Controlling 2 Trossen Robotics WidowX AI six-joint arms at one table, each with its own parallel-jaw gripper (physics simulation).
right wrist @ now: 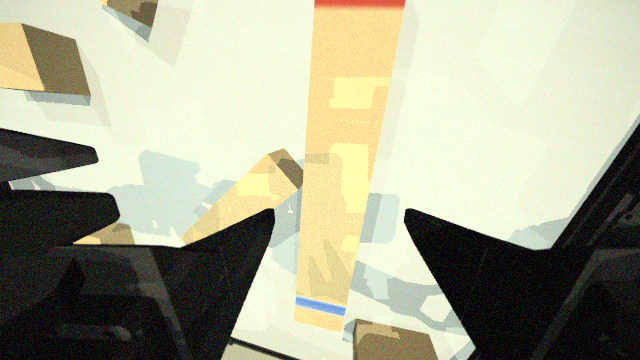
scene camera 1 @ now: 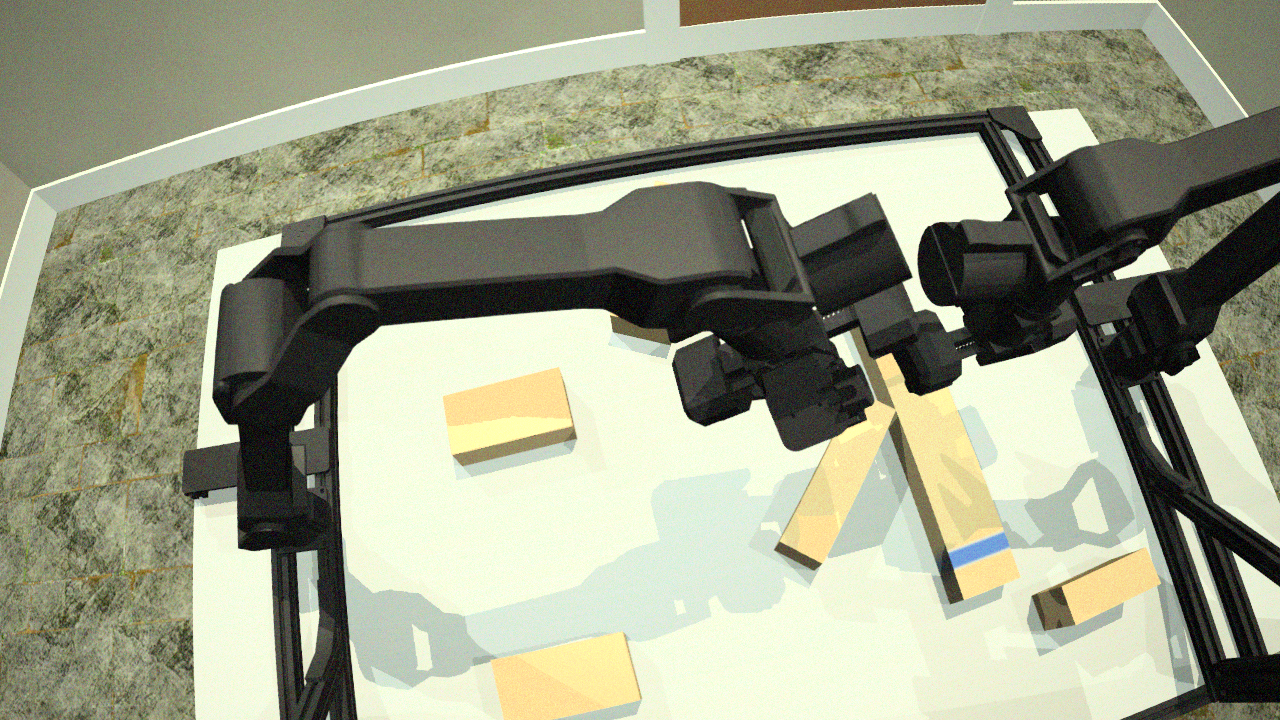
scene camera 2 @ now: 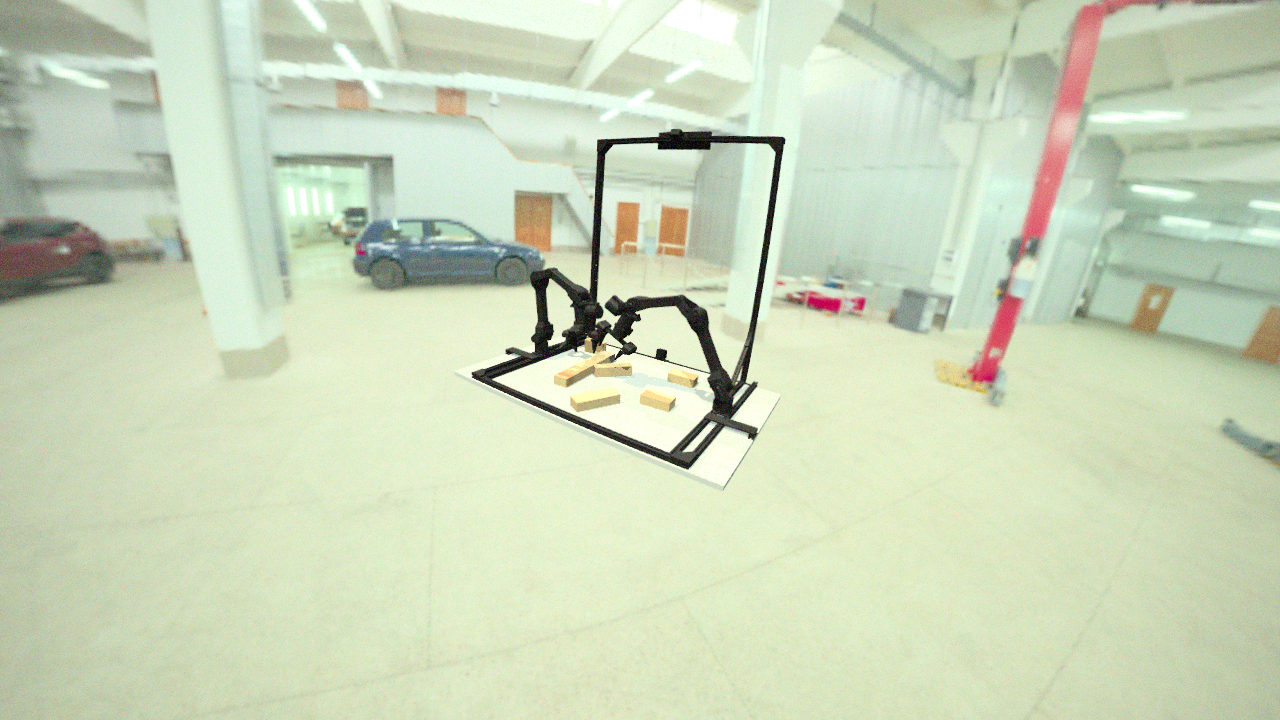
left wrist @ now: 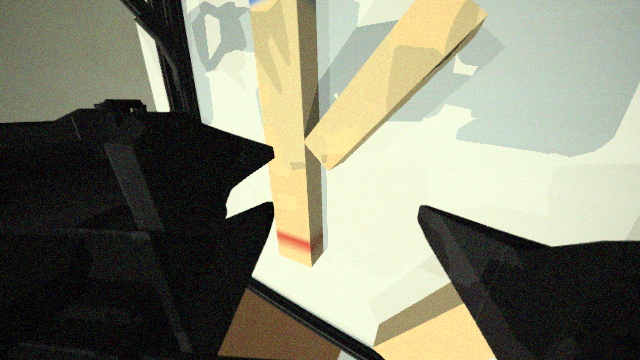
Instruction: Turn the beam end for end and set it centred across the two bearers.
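Seen in the pictures: left gripper, fingertip midpoint: (right wrist: pixel 104 173) (scene camera 2: pixel 607 352) (left wrist: pixel 345 210); right gripper, fingertip midpoint: (right wrist: pixel 339 214) (scene camera 2: pixel 585 352) (left wrist: pixel 246 152); left arm's base, origin of the base link: (scene camera 1: pixel 301 520) (scene camera 2: pixel 722 411); right arm's base, origin of the base link: (scene camera 1: pixel 1127 359) (scene camera 2: pixel 541 352).
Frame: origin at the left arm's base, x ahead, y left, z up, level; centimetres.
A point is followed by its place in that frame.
The long wooden beam (scene camera 1: pixel 962 501) {x 64.4, y -10.6, z 1.9 cm} (scene camera 2: pixel 572 374) {x 60.4, y 13.4, z 1.9 cm} (left wrist: pixel 287 115) {x 62.8, y -3.1, z 1.9 cm} (right wrist: pixel 335 165) {x 63.2, y 2.5, z 1.9 cm} lies flat on the table; its blue band is nearer scene camera 1, its red band at the far end. A shorter block (scene camera 1: pixel 836 501) {x 52.0, y -7.7, z 2.5 cm} (left wrist: pixel 380 85) {x 52.3, y -6.0, z 2.5 cm} slants up to its side. Two separate blocks (scene camera 1: pixel 507 402) {x 23.6, y 8.2, z 1.9 cm} (scene camera 1: pixel 568 676) {x 25.6, y -18.5, z 1.9 cm} lie at the left in scene camera 1; no mark tells which blocks are the bearers. My left gripper (left wrist: pixel 345 210) {x 51.6, y 1.8, z 10.6 cm} is open and empty above the table near the red end. My right gripper (right wrist: pixel 339 214) {x 64.2, y 0.6, z 7.1 cm} is open above the beam, which passes between its fingertips in the right wrist view.
A small block (scene camera 1: pixel 1109 586) {x 75.7, y -22.7, z 4.4 cm} lies right of the blue end. Another block (scene camera 1: pixel 640 331) {x 37.7, y 14.2, z -0.2 cm} is partly hidden under the left arm. One right gripper finger is close beside the left gripper. The black frame (scene camera 1: pixel 662 156) {x 44.4, y 36.6, z 0.1 cm} edges the table.
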